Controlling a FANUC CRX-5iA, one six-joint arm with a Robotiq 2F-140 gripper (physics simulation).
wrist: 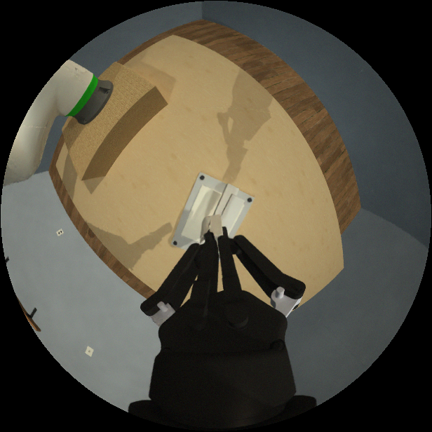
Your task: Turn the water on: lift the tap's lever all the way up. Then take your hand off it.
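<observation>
The tap's grey mounting plate (212, 182), with dark screws at its corners, lies on the tabletop near the middle of the wrist view. A pale, blunt piece of the tap, which looks like its lever (215, 221), shows over the plate right at the fingertips. My gripper (217, 221) is shut and empty, with its black fingers pointing at the pale piece. Whether the fingertips touch it cannot be told from this angle. The fingers hide the near part of the tap, and how far up the lever stands cannot be told.
A large tan block (120, 120) with a textured top stands at the upper left of the table (290, 200). The white robot arm's base (75, 92), with a green ring, rises beside it. Dark wood edges the table, and blue-grey walls stand beyond. Shadows fall across the tabletop.
</observation>
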